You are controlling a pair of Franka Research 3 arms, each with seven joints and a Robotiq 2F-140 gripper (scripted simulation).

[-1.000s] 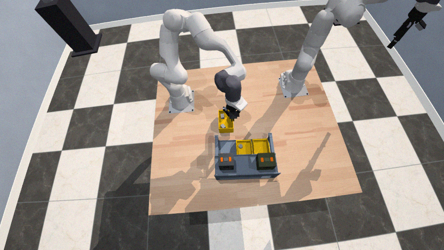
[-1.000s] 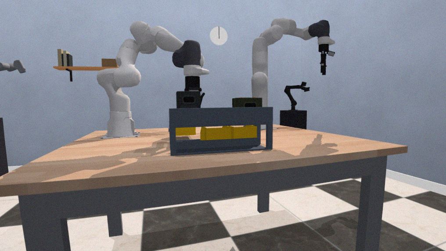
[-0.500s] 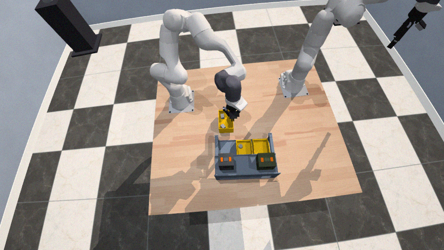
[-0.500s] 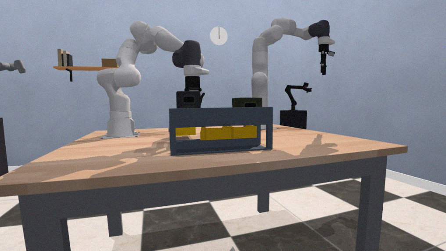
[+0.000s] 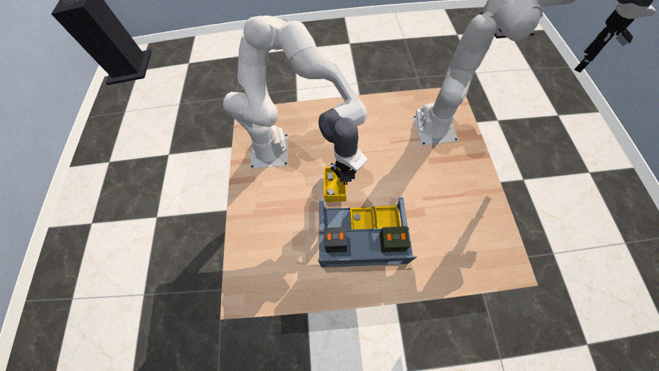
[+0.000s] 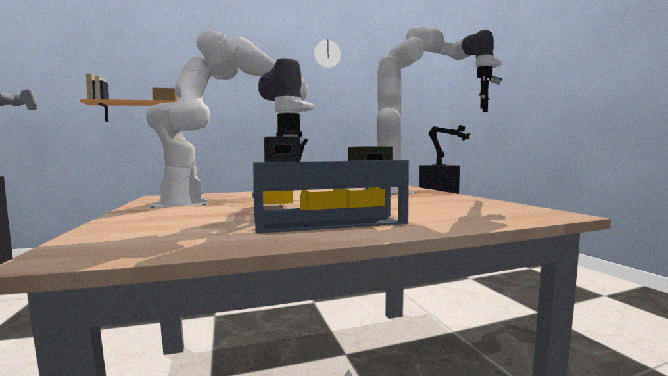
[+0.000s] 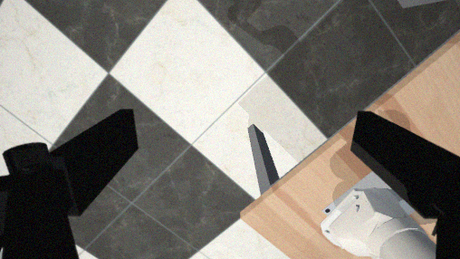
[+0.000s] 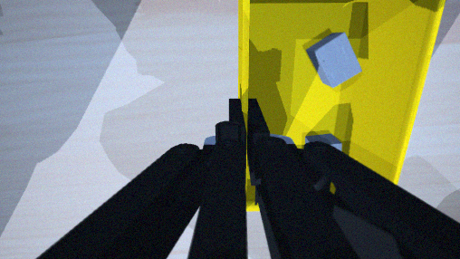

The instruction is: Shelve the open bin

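Observation:
My right gripper is now 240 mm short of the blue-grey shelf, 40 mm to the right of it and 30 mm above it. Round my right hand: dark green box: 320 mm ahead, 150 mm to the left, 50 mm above.

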